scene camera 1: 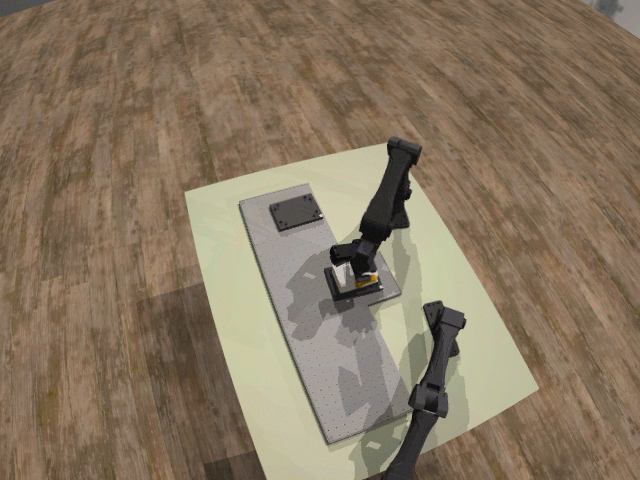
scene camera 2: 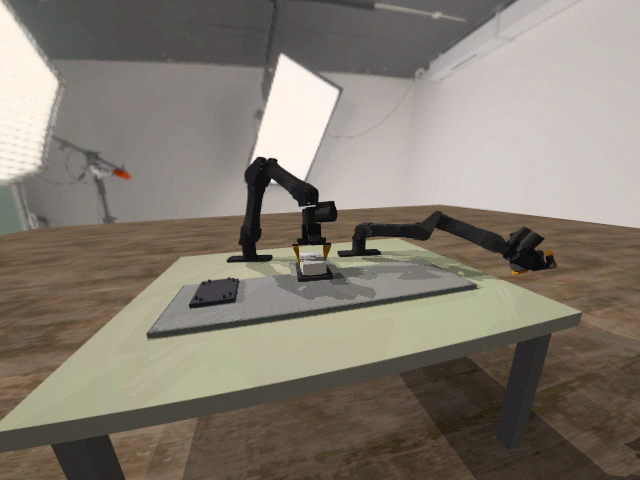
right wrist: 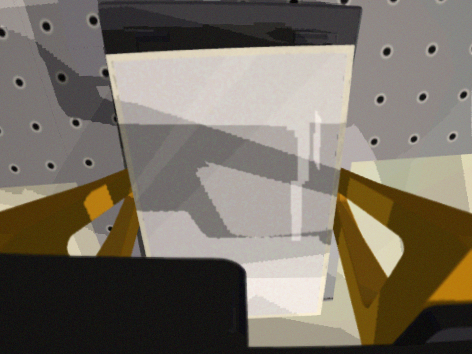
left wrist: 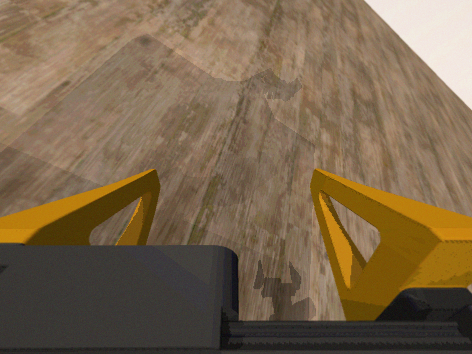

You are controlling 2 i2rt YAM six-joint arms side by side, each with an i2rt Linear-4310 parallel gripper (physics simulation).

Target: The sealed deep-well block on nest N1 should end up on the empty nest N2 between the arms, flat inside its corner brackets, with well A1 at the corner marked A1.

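Where they show: left gripper, fingertip midpoint: [scene camera 2: 541, 268] [left wrist: 235, 177]; right gripper, fingertip midpoint: [scene camera 1: 352, 275] [right wrist: 235, 175]; left arm's base at its link origin: [scene camera 1: 440, 329] [scene camera 2: 358, 253]; right arm's base at its link origin: [scene camera 1: 394, 207] [scene camera 2: 250, 259].
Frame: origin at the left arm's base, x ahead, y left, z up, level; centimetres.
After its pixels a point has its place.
The white sealed block [scene camera 1: 341, 279] @[x 28.8, y -21.4, z 6.7 cm] [scene camera 2: 313, 267] @[x 29.9, y -23.5, z 5.3 cm] [right wrist: 235, 100] @[x 28.3, y -23.3, z 6.7 cm] sits on the dark nest N2 [scene camera 1: 356, 295] @[x 24.5, y -17.2, z 2.3 cm] [scene camera 2: 314, 277] @[x 31.9, y -23.3, z 2.4 cm] [right wrist: 225, 15] @[x 31.4, y -22.6, z 2.5 cm] between the arms. In the right wrist view its far edge looks slightly turned against the nest's edge. Whether it lies fully flat, and where well A1 is, I cannot tell. My right gripper [scene camera 1: 353, 277] @[x 24.3, y -23.6, z 4.2 cm] [scene camera 2: 312, 259] @[x 24.3, y -23.6, z 4.2 cm] [right wrist: 235, 175] @[x 24.3, y -23.6, z 4.2 cm] is open, pointing down, its fingers on either side of the block. Nest N1 [scene camera 1: 295, 212] @[x 37.5, y -53.4, z 2.5 cm] [scene camera 2: 214, 292] @[x 39.5, y -54.1, z 2.5 cm] is empty. My left gripper [scene camera 2: 534, 264] @[x 30.4, y 65.9, z -0.5 cm] [left wrist: 235, 177] @[x 30.4, y 65.9, z -0.5 cm] is open and empty, out past the table edge.
Both nests stand on a grey perforated plate [scene camera 1: 289, 289] @[x 44.7, y -23.8, z 1.3 cm] [scene camera 2: 263, 304] @[x 46.6, y -38.5, z 1.3 cm] on the pale green table [scene camera 1: 227, 310] @[x 65.6, y -20.3, z 0.0 cm] [scene camera 2: 310, 351] @[x 65.4, y -26.3, z 0.0 cm]. The left wrist view looks at the wooden floor [left wrist: 225, 125]. Arm shadows fall across the plate.
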